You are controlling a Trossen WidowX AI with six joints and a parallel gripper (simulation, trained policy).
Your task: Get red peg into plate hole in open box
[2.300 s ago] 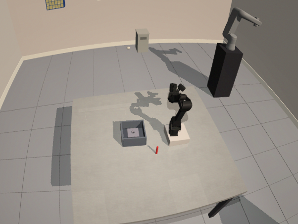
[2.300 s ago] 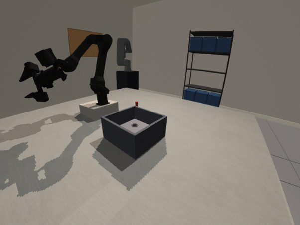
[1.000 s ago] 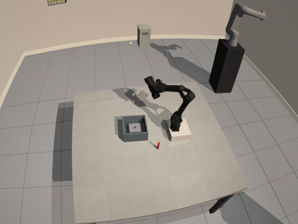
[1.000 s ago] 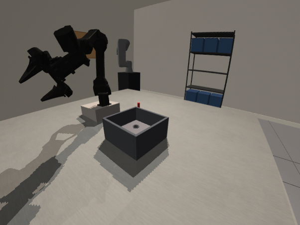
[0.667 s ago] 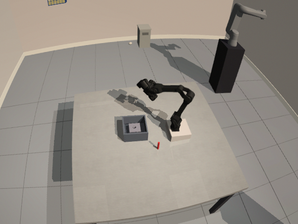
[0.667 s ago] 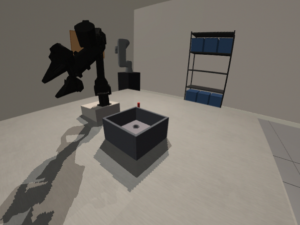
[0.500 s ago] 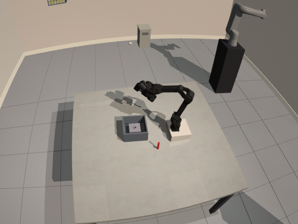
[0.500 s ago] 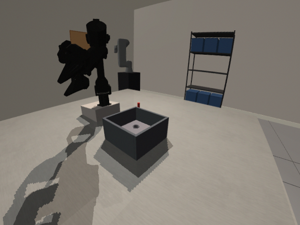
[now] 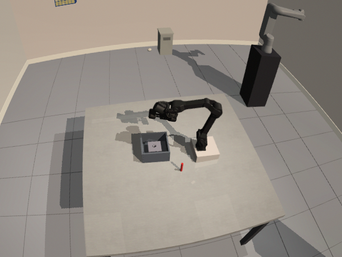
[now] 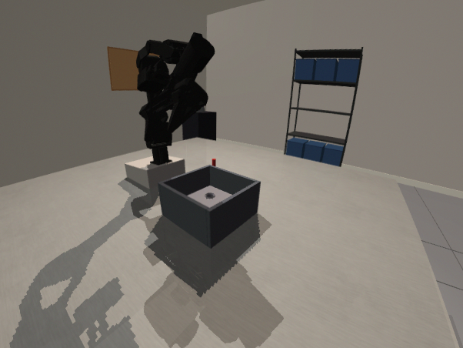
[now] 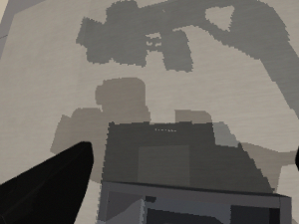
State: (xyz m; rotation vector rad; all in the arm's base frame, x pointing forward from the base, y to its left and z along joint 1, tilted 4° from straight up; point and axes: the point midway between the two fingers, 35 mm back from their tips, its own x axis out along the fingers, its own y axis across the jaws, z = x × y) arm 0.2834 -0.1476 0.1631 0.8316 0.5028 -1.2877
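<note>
Now: the red peg 30 cm to the left of my gripper tip, 19 cm below it and 12 cm behind it. From my gripper tip the other things lie so: dark grey box: 20 cm below, 12 cm to the left, 4 cm ahead; light grey plate: 18 cm below, 12 cm to the left, 4 cm ahead.
</note>
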